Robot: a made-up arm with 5 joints. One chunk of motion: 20 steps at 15 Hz.
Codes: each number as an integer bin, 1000 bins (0 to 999) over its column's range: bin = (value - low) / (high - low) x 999, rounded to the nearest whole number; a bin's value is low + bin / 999 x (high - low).
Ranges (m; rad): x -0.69..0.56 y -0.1..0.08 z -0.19..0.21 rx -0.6..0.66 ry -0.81..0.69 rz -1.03..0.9
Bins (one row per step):
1: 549 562 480 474 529 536
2: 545 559 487 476 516 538
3: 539 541 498 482 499 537
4: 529 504 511 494 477 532
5: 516 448 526 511 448 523
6: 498 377 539 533 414 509
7: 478 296 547 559 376 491
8: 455 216 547 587 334 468
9: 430 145 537 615 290 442
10: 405 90 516 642 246 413
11: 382 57 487 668 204 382
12: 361 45 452 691 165 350
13: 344 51 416 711 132 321
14: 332 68 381 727 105 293
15: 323 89 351 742 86 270
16: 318 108 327 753 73 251
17: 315 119 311 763 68 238
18: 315 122 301 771 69 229
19: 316 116 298 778 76 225
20: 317 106 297 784 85 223
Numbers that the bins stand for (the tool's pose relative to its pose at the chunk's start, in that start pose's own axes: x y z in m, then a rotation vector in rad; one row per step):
1: -0.0031 0.0013 0.0022 -0.0022 -0.0157 0.0055
2: -0.0081 0.0007 0.0050 0.0004 -0.0352 0.0094
3: -0.0156 -0.0025 0.0094 0.0079 -0.0608 0.0074
4: -0.0281 -0.0092 0.0146 0.0231 -0.0938 -0.0022
5: -0.0444 -0.0193 0.0206 0.0445 -0.1373 -0.0196
6: -0.0669 -0.0321 0.0258 0.0723 -0.1884 -0.0466
7: -0.0919 -0.0467 0.0290 0.1050 -0.2454 -0.0814
8: -0.1207 -0.0611 0.0290 0.1404 -0.3085 -0.1259
9: -0.1520 -0.0739 0.0250 0.1757 -0.3746 -0.1761
10: -0.1832 -0.0838 0.0166 0.2097 -0.4406 -0.2321
11: -0.2120 -0.0897 0.0050 0.2425 -0.5037 -0.2920
12: -0.2383 -0.0919 -0.0090 0.2715 -0.5623 -0.3538
13: -0.2596 -0.0908 -0.0234 0.2968 -0.6118 -0.4098
14: -0.2746 -0.0877 -0.0374 0.3169 -0.6523 -0.4639
15: -0.2858 -0.0840 -0.0495 0.3359 -0.6809 -0.5084
16: -0.2921 -0.0805 -0.0591 0.3497 -0.7004 -0.5451
17: -0.2959 -0.0786 -0.0655 0.3623 -0.7079 -0.5702
18: -0.2959 -0.0780 -0.0695 0.3724 -0.7064 -0.5876
19: -0.2946 -0.0791 -0.0707 0.3813 -0.6959 -0.5953
20: -0.2934 -0.0809 -0.0711 0.3888 -0.6824 -0.5992

